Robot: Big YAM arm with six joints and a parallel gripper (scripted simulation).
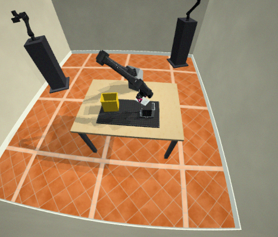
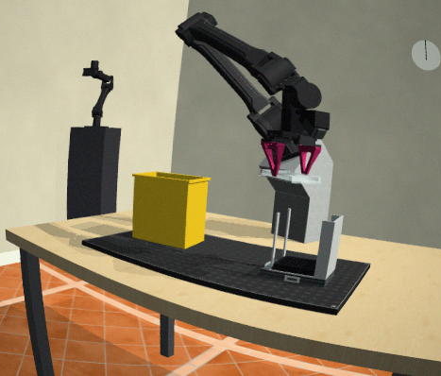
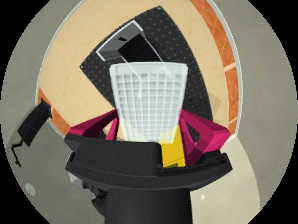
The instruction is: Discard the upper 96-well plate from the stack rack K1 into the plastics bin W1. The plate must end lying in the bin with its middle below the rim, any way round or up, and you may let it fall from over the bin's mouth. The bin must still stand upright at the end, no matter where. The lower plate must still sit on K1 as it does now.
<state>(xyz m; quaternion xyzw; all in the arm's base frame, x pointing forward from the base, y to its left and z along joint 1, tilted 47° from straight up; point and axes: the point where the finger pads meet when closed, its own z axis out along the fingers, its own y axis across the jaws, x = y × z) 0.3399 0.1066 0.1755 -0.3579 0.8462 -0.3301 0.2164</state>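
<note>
The yellow plastics bin W1 lies 32 cm to the right of my hand, 19 cm behind it and 14 cm below it. From my hand the other things lie so: grey back wall (15 cm below, 12 cm to the left, 6 cm ahead); dark plate (20 cm below, 6 cm to the left, 3 cm ahead); white 96-well plate (1 cm below).
</note>
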